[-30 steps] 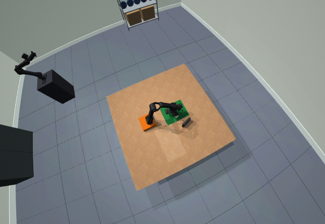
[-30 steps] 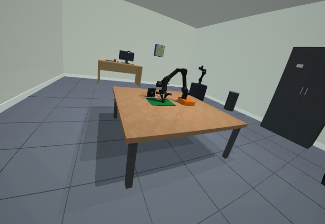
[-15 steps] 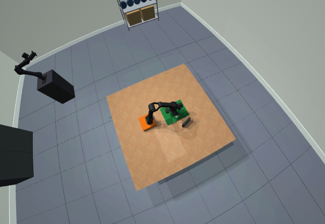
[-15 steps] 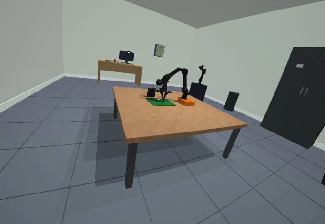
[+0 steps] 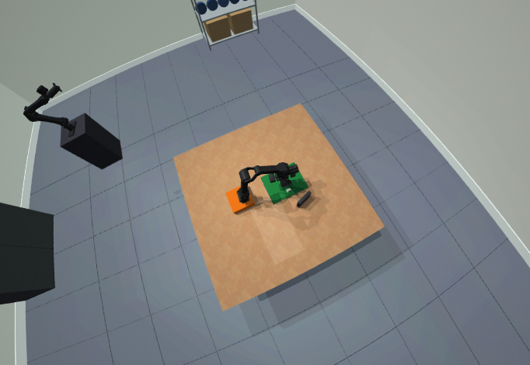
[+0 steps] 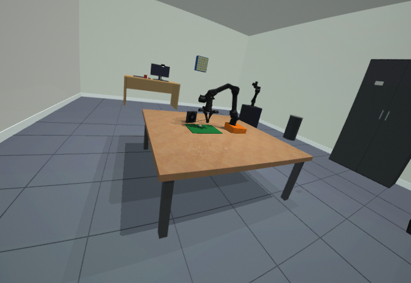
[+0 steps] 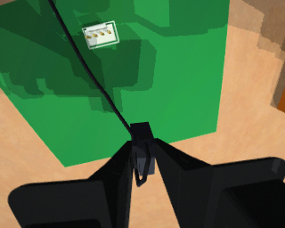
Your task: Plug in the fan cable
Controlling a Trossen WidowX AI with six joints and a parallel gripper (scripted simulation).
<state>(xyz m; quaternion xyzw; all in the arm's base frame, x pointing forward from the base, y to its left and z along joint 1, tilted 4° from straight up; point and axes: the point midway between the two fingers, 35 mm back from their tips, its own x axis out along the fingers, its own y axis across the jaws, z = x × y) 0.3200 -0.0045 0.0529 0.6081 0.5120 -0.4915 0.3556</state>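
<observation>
The green board is 20 mm ahead of my gripper tip, 20 mm to the right of it and 110 mm below it. Round my gripper tip: black fan (60 mm ahead, 210 mm to the right, 40 mm below); then black plug (10 mm to the left); then white four-pin header (20 mm ahead, 90 mm to the right, 100 mm below).
</observation>
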